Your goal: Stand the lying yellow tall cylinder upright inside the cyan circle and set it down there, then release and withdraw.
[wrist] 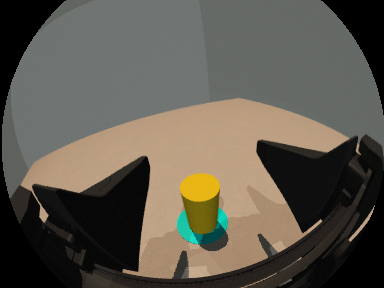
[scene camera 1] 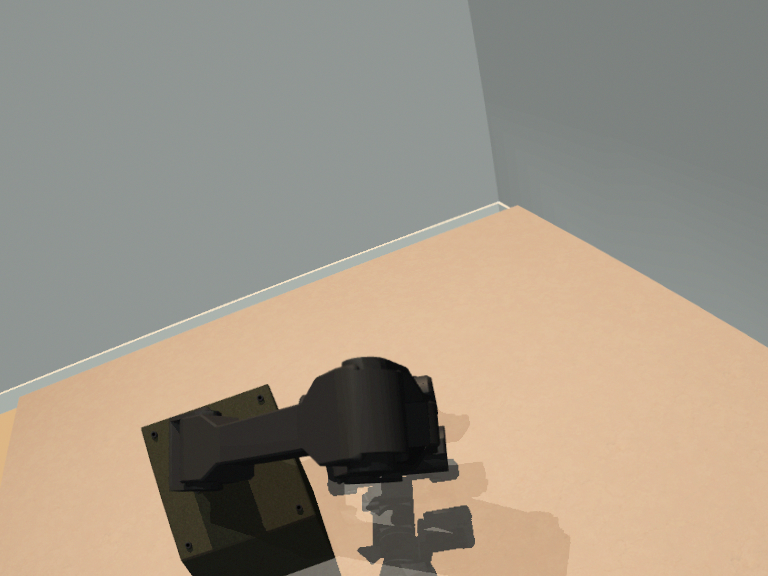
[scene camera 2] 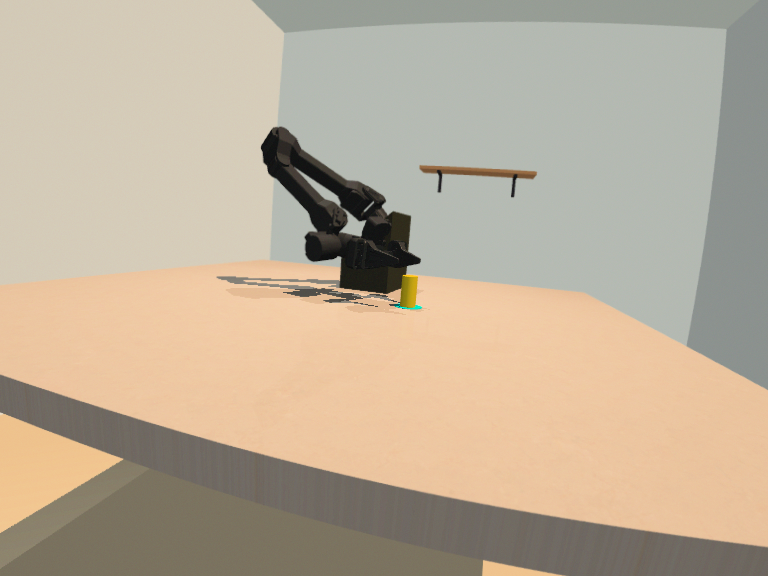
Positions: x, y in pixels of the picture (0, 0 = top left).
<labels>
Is my gripper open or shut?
Open.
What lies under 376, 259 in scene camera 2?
My gripper.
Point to a yellow tall cylinder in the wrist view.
201, 193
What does my gripper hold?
Nothing.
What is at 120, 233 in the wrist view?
My gripper.
</labels>
